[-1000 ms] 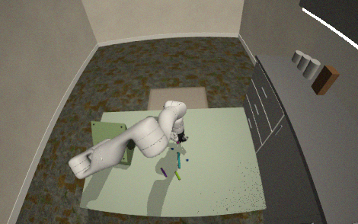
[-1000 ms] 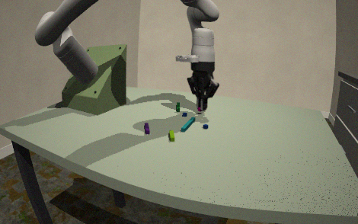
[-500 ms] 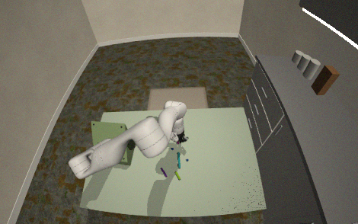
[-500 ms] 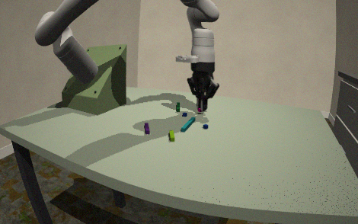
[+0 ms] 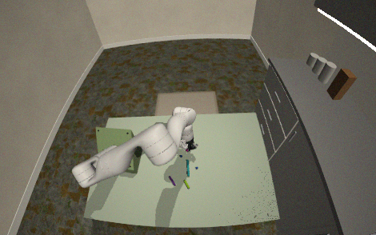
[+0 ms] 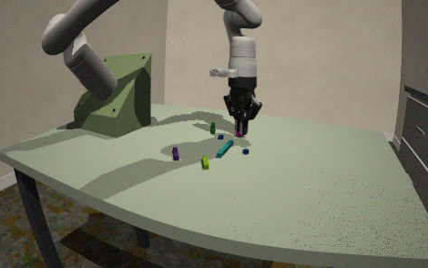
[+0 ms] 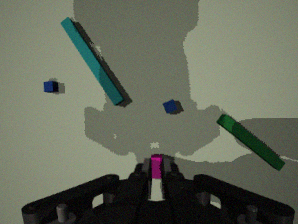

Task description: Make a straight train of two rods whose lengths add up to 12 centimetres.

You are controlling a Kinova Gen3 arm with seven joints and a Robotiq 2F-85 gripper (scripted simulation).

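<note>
My gripper is now 2 cm above the magenta rod. Also, from my hand: purple rod 20 cm to the right, 8 cm behind, 2 cm below; green rod 9 cm behind, 2 cm to the left, 2 cm below; turquoise rod 12 cm to the right, 2 cm below.
</note>
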